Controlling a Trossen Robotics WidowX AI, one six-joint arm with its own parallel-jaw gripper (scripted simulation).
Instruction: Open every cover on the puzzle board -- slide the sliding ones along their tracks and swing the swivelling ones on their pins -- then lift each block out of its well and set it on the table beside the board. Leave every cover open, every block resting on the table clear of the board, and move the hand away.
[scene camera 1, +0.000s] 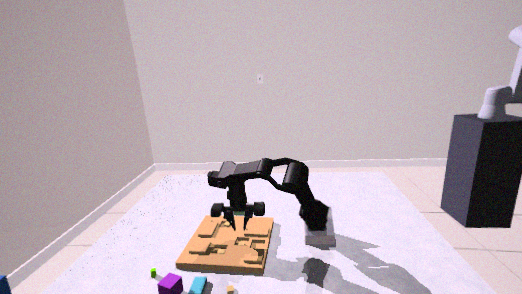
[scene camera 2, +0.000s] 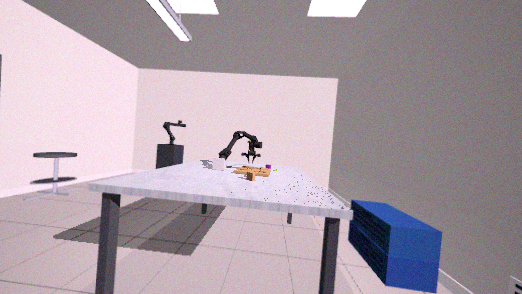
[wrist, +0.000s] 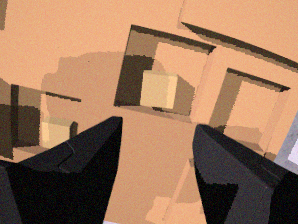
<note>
In view: the gripper (scene camera 1: 239, 230) and a tan wooden puzzle board (scene camera 1: 225, 238).
The gripper shows as well in the wrist view (wrist: 158, 131). The tan wooden puzzle board shows as well in the wrist view (wrist: 85, 68).
</note>
